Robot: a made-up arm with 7 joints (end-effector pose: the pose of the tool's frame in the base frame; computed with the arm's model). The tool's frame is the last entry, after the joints. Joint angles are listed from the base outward.
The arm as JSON. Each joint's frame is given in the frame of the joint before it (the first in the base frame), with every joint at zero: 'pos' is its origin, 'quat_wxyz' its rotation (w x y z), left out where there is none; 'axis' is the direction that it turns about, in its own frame. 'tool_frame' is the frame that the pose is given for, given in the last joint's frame.
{
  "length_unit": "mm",
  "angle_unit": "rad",
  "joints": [
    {
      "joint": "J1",
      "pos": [
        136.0,
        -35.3,
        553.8
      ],
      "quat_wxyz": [
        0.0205,
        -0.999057,
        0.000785,
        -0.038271
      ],
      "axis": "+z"
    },
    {
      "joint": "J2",
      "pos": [
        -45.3,
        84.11,
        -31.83
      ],
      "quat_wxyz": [
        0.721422,
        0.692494,
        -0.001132,
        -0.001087
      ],
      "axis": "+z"
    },
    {
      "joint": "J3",
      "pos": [
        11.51,
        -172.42,
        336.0
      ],
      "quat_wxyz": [
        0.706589,
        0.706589,
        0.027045,
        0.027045
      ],
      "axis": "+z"
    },
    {
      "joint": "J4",
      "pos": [
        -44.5,
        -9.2,
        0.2
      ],
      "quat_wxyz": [
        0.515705,
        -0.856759,
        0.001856,
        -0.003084
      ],
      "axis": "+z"
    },
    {
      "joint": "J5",
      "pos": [
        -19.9,
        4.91,
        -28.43
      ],
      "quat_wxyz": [
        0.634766,
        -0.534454,
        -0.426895,
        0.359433
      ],
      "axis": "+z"
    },
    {
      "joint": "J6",
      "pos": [
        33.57,
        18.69,
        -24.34
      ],
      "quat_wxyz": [
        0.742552,
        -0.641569,
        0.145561,
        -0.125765
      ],
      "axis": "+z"
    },
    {
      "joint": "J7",
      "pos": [
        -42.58,
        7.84,
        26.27
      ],
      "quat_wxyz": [
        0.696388,
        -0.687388,
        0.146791,
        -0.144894
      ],
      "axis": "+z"
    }
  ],
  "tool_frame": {
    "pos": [
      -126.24,
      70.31,
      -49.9
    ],
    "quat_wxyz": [
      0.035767,
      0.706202,
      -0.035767,
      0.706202
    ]
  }
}
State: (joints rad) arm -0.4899 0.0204 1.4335 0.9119 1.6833 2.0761 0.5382
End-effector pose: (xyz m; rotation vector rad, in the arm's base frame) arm 0.1245 0.0118 0.8842 0.3499 -2.8720 -1.1895
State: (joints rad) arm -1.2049 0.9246 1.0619 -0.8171 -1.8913 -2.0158 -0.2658
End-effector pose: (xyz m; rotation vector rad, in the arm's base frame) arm -0.0445 0.2074 0.8317 2.3925 -1.8218 0.1354
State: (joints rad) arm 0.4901 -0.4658 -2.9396 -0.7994 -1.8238 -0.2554 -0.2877
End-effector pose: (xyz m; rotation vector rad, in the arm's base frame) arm 0.1293 0.3886 0.8022 1.5877 -2.0600 1.7381
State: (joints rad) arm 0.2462 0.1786 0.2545 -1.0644 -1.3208 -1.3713 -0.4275
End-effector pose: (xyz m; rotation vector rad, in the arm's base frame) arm 0.1469 0.2028 0.9275 1.5134 2.3651 -0.3397
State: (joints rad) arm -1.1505 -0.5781 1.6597 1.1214 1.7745 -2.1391 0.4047
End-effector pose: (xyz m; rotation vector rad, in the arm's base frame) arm -0.1900 0.1457 0.8129 2.1421 -0.7820 0.7183
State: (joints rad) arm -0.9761 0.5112 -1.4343 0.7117 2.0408 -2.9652 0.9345
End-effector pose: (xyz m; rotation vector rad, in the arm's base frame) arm -0.0978 0.0964 0.9730 1.2287 2.8350 -0.3601
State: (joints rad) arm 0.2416 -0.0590 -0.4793 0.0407 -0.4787 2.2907 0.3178
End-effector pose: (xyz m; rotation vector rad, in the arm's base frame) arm 0.0511 0.3331 0.5989 0.9569 -0.7797 2.7063
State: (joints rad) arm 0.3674 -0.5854 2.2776 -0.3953 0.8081 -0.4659 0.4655
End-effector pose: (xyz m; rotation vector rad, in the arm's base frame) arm -0.0012 0.1874 0.9090 1.7687 1.8650 0.5768
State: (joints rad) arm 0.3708 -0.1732 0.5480 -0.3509 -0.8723 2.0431 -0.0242
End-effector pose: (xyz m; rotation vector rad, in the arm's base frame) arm 0.0045 0.2195 0.6255 -0.9842 0.3512 -1.7962
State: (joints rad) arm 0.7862 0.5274 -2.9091 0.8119 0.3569 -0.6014 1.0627
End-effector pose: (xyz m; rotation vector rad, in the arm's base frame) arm 0.4322 0.2053 0.9150 1.8682 2.0376 -1.1546
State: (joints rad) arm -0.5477 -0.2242 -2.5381 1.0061 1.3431 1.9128 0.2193
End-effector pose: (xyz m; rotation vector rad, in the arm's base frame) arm -0.0456 0.3541 0.8421 1.9851 -1.1549 -0.2448
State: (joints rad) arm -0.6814 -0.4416 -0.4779 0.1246 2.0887 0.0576 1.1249
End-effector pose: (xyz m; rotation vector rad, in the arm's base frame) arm -0.2701 0.2077 0.7647 2.3001 -0.5335 1.0348
